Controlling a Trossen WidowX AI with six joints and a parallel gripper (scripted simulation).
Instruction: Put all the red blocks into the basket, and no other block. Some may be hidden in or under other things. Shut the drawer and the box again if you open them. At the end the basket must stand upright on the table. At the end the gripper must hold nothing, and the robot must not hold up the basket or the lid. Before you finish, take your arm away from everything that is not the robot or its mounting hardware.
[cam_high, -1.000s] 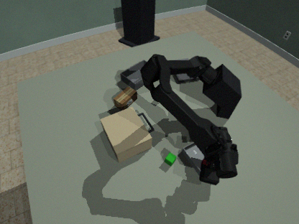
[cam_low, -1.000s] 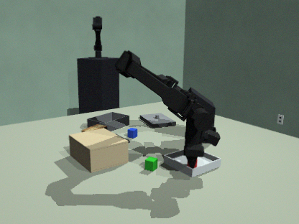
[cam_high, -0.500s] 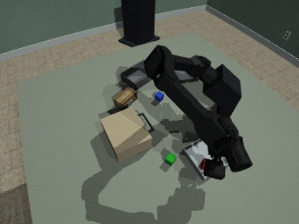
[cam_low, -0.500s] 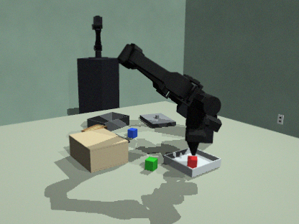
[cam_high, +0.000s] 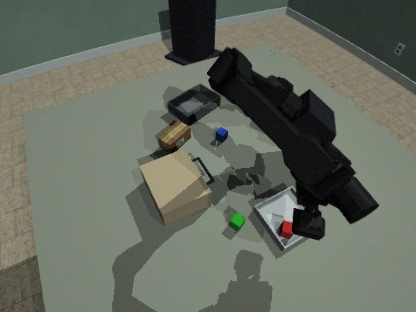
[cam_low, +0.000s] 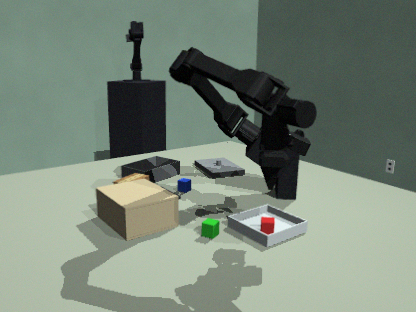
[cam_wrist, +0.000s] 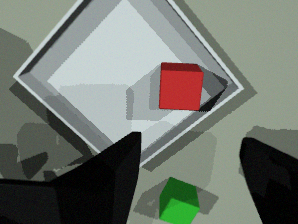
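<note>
Right now my hand is 470 mm past the knobbed lid, 370 mm to the left of it and 150 mm above it. Also, from my hand: blue block (190 mm behind, 350 mm to the right, 150 mm below); tan drawer cabinet (90 mm ahead, 340 mm to the right, 130 mm below); shallow tray (40 mm behind, 20 mm to the right, 150 mm below).
</note>
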